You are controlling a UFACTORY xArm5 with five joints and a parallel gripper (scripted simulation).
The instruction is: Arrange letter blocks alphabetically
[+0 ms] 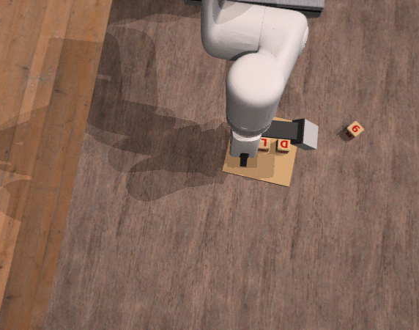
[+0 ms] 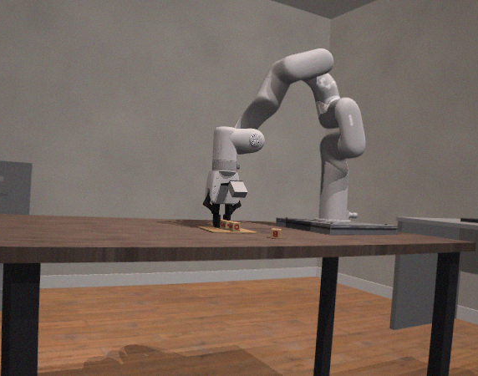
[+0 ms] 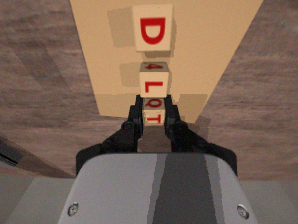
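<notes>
Now: hand 4 cm to the right of the tan mat and 2 cm above it.
</notes>
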